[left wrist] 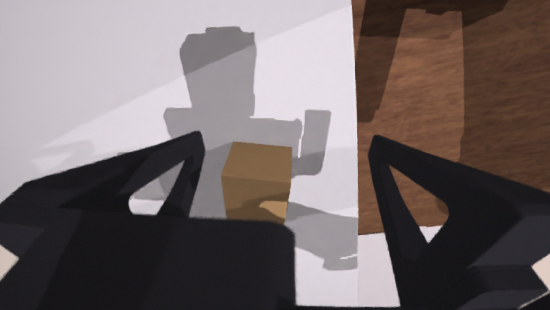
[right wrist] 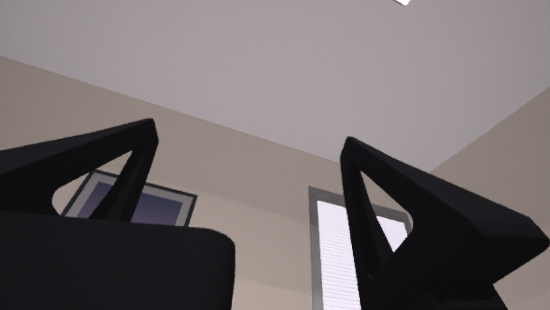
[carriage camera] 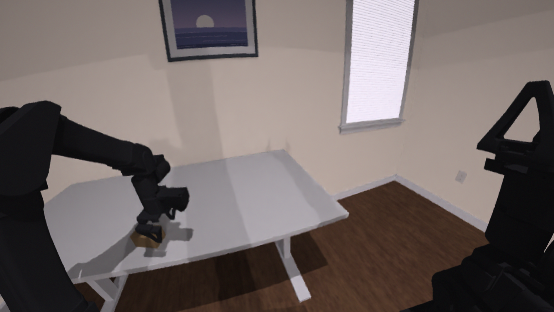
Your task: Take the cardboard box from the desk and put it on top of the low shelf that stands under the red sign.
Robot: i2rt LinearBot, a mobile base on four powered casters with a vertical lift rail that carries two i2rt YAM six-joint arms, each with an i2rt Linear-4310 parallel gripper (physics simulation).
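Places are measured from the left arm's base along level axes (x ahead, y left, z up), in millimetres.
Where they show: left gripper, fingertip midpoint: [left wrist: 286, 142] [carriage camera: 166, 230]; right gripper, fingertip midpoint: [right wrist: 251, 138].
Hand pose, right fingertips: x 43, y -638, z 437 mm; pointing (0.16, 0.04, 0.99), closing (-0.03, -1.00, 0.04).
After its pixels a point has its place.
The brown cardboard box [carriage camera: 144, 241] @[z -26, x 325, y 107 mm] [left wrist: 258, 162] @[z -30, x 352, y 67 mm] sits on the white desk [carriage camera: 260, 197] @[z -58, x 579, y -295 mm] [left wrist: 90, 60] @[z -59, x 500, y -21 mm], near its front edge at the left of the carriage view. My left gripper [left wrist: 286, 142] @[z 24, x 326, y 5 mm] is open and points down over the box. In the left wrist view the box shows between the two fingers, closer to the left one, with its lower part hidden by the gripper body. In the carriage view the gripper hides part of the box. My right gripper [right wrist: 251, 138] @[z 437, x 43, y -638 mm] is open and empty, pointing up, away from the desk. The low shelf and the red sign do not show.
The desk's front edge [carriage camera: 215, 256] @[z -79, x 300, y -139 mm] runs above a dark wood floor [carriage camera: 380, 250] @[z -779, x 659, y -1177 mm] [left wrist: 415, 100] @[z -779, x -209, y 345 mm]. A desk leg [carriage camera: 294, 275] stands below the edge. A framed picture [carriage camera: 165, 30] @[z 770, x 1025, y 185 mm] [right wrist: 192, 210] @[z 949, x 1149, y -331 mm] and a window [carriage camera: 382, 60] @[z 629, x 1436, y -1445 mm] [right wrist: 335, 255] @[z 878, x 1371, y -1175 mm] are on the wall behind.
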